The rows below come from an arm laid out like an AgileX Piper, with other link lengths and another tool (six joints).
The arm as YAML. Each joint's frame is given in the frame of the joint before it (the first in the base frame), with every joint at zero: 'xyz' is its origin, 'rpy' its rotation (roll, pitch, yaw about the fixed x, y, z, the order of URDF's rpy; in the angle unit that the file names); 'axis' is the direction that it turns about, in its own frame. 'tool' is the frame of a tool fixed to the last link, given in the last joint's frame.
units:
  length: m
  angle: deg
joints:
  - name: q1
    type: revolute
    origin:
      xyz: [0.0, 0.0, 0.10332]
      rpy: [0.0, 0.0, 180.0]
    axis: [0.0, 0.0, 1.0]
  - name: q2
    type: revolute
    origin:
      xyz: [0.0, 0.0, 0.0]
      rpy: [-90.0, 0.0, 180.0]
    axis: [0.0, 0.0, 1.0]
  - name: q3
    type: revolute
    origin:
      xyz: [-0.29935, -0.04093, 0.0]
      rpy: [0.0, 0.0, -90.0]
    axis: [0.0, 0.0, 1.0]
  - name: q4
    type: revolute
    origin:
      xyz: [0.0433, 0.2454, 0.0]
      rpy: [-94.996, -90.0, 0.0]
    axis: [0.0, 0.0, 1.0]
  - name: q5
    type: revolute
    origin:
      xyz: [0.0, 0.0, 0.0]
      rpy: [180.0, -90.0, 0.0]
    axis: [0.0, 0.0, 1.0]
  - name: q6
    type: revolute
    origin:
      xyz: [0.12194, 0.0, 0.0]
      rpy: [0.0, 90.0, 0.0]
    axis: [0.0, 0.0, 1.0]
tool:
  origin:
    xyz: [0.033, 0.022, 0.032]
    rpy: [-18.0, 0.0, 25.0]
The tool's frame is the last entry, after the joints.
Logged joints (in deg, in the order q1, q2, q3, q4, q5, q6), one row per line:
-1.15 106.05 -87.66 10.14 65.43 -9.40
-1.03 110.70 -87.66 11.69 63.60 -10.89
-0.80 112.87 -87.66 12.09 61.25 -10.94
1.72 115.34 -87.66 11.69 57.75 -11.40
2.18 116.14 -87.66 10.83 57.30 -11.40
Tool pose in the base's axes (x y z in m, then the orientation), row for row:
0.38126 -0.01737 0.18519 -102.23 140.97 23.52
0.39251 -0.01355 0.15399 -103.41 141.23 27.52
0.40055 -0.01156 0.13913 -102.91 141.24 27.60
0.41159 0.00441 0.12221 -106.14 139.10 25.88
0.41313 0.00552 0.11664 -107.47 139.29 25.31
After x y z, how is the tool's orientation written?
As a rotation vector, in degrees.
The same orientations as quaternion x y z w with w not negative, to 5 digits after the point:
-0.58138 0.80169 0.13376 0.03736
-0.58343 0.79681 0.15527 0.02450
-0.58146 0.79804 0.15595 0.02687
-0.59987 0.78614 0.14626 0.02728
-0.60452 0.78351 0.14237 0.01971

